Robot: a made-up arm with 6 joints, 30 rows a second.
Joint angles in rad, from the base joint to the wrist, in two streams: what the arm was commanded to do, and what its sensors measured. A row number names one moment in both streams.
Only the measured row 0 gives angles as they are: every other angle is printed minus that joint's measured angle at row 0.
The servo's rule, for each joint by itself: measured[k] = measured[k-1] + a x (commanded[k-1-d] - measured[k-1]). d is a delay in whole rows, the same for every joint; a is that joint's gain. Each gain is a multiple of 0.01, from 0.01 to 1. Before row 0 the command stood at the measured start. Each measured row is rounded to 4 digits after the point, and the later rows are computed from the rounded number. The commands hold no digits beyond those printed.
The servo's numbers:
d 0
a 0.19 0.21 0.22 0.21 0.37 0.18
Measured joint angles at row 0: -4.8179, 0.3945, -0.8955, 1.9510, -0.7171, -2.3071
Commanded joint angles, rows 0 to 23: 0.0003, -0.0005, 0.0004, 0.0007, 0.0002, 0.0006; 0.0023, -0.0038, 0.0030, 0.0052, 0.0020, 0.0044; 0.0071, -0.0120, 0.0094, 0.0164, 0.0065, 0.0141; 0.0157, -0.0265, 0.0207, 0.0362, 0.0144, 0.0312; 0.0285, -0.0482, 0.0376, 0.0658, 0.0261, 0.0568; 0.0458, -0.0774, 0.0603, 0.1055, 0.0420, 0.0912; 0.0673, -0.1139, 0.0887, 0.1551, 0.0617, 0.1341; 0.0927, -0.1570, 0.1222, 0.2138, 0.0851, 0.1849; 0.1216, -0.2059, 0.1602, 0.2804, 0.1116, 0.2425; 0.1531, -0.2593, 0.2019, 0.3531, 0.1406, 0.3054; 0.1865, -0.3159, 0.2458, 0.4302, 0.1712, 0.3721; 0.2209, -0.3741, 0.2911, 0.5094, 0.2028, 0.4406; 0.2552, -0.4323, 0.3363, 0.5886, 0.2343, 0.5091; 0.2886, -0.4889, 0.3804, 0.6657, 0.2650, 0.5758; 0.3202, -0.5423, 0.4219, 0.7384, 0.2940, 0.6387; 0.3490, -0.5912, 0.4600, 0.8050, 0.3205, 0.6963; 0.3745, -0.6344, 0.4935, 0.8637, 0.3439, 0.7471; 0.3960, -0.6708, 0.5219, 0.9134, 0.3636, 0.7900; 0.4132, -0.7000, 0.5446, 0.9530, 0.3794, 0.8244; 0.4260, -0.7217, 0.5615, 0.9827, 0.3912, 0.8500; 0.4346, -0.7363, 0.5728, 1.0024, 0.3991, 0.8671; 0.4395, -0.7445, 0.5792, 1.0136, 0.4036, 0.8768; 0.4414, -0.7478, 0.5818, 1.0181, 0.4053, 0.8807; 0.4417, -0.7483, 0.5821, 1.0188, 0.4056, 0.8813
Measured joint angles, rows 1 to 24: 0.0001, -0.0001, 0.0001, 0.0001, 0.0001, 0.0001; 0.0005, -0.0009, 0.0007, 0.0012, 0.0008, 0.0009; 0.0018, -0.0032, 0.0026, 0.0044, 0.0029, 0.0033; 0.0044, -0.0081, 0.0066, 0.0111, 0.0072, 0.0083; 0.0090, -0.0165, 0.0134, 0.0226, 0.0142, 0.0170; 0.0160, -0.0293, 0.0237, 0.0400, 0.0245, 0.0304; 0.0257, -0.0471, 0.0380, 0.0642, 0.0383, 0.0491; 0.0384, -0.0702, 0.0565, 0.0956, 0.0556, 0.0735; 0.0542, -0.0987, 0.0793, 0.1344, 0.0763, 0.1039; 0.0730, -0.1324, 0.1063, 0.1803, 0.1001, 0.1402; 0.0946, -0.1709, 0.1370, 0.2328, 0.1264, 0.1819; 0.1186, -0.2136, 0.1709, 0.2909, 0.1547, 0.2285; 0.1446, -0.2595, 0.2073, 0.3534, 0.1842, 0.2790; 0.1720, -0.3077, 0.2454, 0.4190, 0.2141, 0.3324; 0.2002, -0.3570, 0.2842, 0.4861, 0.2437, 0.3875; 0.2285, -0.4062, 0.3229, 0.5531, 0.2721, 0.4431; 0.2562, -0.4541, 0.3604, 0.6183, 0.2987, 0.4978; 0.2828, -0.4996, 0.3959, 0.6803, 0.3227, 0.5504; 0.3076, -0.5417, 0.4286, 0.7376, 0.3437, 0.5997; 0.3301, -0.5795, 0.4578, 0.7891, 0.3613, 0.6448; 0.3500, -0.6124, 0.4831, 0.8339, 0.3753, 0.6848; 0.3670, -0.6401, 0.5042, 0.8716, 0.3858, 0.7194; 0.3811, -0.6627, 0.5213, 0.9024, 0.3930, 0.7484; 0.3926, -0.6807, 0.5347, 0.9268, 0.3977, 0.7723
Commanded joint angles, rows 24 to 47: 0.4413, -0.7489, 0.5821, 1.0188, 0.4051, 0.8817; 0.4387, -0.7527, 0.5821, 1.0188, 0.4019, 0.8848; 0.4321, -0.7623, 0.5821, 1.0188, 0.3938, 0.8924; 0.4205, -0.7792, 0.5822, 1.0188, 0.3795, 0.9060; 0.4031, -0.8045, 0.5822, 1.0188, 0.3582, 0.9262; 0.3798, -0.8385, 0.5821, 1.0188, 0.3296, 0.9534; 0.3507, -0.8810, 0.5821, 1.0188, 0.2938, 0.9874; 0.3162, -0.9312, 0.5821, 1.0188, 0.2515, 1.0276; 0.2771, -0.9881, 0.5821, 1.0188, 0.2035, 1.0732; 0.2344, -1.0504, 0.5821, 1.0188, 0.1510, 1.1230; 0.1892, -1.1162, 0.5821, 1.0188, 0.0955, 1.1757; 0.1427, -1.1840, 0.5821, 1.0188, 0.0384, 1.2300; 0.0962, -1.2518, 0.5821, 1.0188, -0.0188, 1.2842; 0.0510, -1.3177, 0.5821, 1.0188, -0.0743, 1.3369; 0.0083, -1.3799, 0.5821, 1.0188, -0.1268, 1.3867; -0.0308, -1.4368, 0.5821, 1.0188, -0.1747, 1.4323; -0.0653, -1.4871, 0.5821, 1.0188, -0.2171, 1.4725; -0.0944, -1.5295, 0.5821, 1.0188, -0.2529, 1.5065; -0.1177, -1.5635, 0.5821, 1.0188, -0.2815, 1.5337; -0.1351, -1.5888, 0.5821, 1.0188, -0.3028, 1.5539; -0.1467, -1.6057, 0.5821, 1.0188, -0.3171, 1.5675; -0.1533, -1.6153, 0.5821, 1.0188, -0.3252, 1.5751; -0.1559, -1.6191, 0.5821, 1.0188, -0.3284, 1.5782; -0.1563, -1.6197, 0.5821, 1.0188, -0.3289, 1.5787
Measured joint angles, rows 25 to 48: 0.4019, -0.6950, 0.5451, 0.9461, 0.4004, 0.7920; 0.4089, -0.7071, 0.5532, 0.9614, 0.4010, 0.8087; 0.4133, -0.7187, 0.5596, 0.9735, 0.3983, 0.8238; 0.4147, -0.7314, 0.5646, 0.9830, 0.3913, 0.8386; 0.4125, -0.7468, 0.5685, 0.9905, 0.3791, 0.8544; 0.4063, -0.7661, 0.5715, 0.9964, 0.3608, 0.8722; 0.3957, -0.7902, 0.5738, 1.0011, 0.3360, 0.8929; 0.3806, -0.8198, 0.5756, 1.0048, 0.3047, 0.9171; 0.3609, -0.8551, 0.5770, 1.0077, 0.2673, 0.9452; 0.3369, -0.8961, 0.5781, 1.0100, 0.2243, 0.9772; 0.3088, -0.9423, 0.5790, 1.0118, 0.1766, 1.0129; 0.2772, -0.9931, 0.5797, 1.0133, 0.1255, 1.0520; 0.2428, -1.0474, 0.5802, 1.0145, 0.0721, 1.0938; 0.2064, -1.1042, 0.5806, 1.0154, 0.0179, 1.1376; 0.1688, -1.1621, 0.5809, 1.0161, -0.0356, 1.1824; 0.1309, -1.2198, 0.5812, 1.0167, -0.0871, 1.2274; 0.0936, -1.2759, 0.5814, 1.0171, -0.1352, 1.2715; 0.0579, -1.3292, 0.5816, 1.0175, -0.1787, 1.3138; 0.0245, -1.3784, 0.5817, 1.0178, -0.2167, 1.3534; -0.0058, -1.4226, 0.5818, 1.0180, -0.2486, 1.3895; -0.0326, -1.4611, 0.5819, 1.0182, -0.2739, 1.4215; -0.0555, -1.4935, 0.5819, 1.0183, -0.2929, 1.4491; -0.0746, -1.5199, 0.5819, 1.0184, -0.3060, 1.4723; -0.0901, -1.5409, 0.5819, 1.0185, -0.3145, 1.4915
